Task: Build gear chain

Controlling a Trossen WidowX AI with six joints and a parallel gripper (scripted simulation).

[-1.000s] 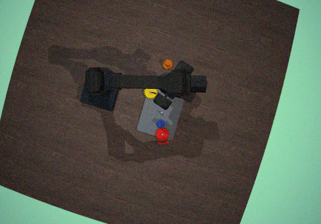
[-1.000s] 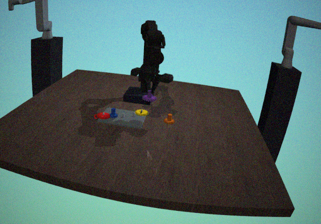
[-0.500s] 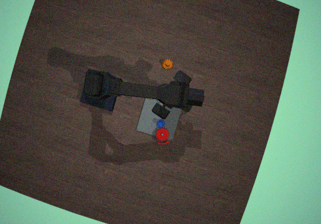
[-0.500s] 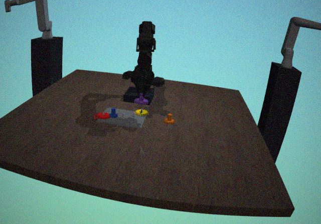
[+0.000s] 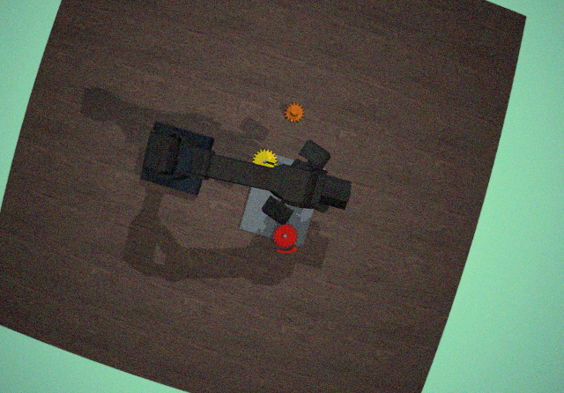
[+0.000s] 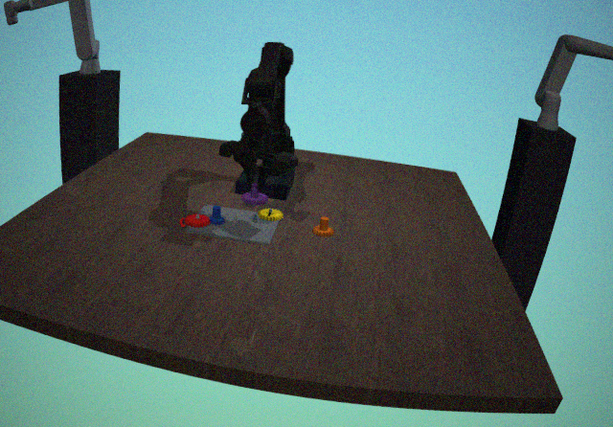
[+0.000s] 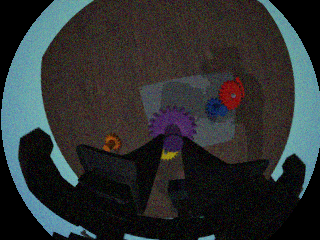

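Right now the blue gear is 10 cm to the right of my gripper tip and 9 cm below it. Round my gripper tip: yellow gear: 9 cm below, 9 cm behind, 3 cm to the left; then red gear: 14 cm to the right, 9 cm below, 2 cm ahead; then purple gear: 1 cm below.
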